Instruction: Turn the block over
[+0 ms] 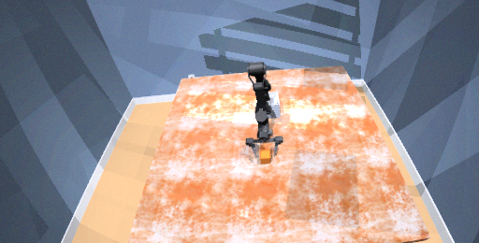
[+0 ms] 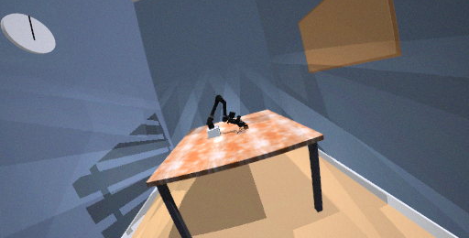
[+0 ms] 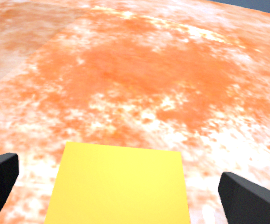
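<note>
Now: the orange block 3 cm behind my gripper tip and 2 cm below it.
</note>
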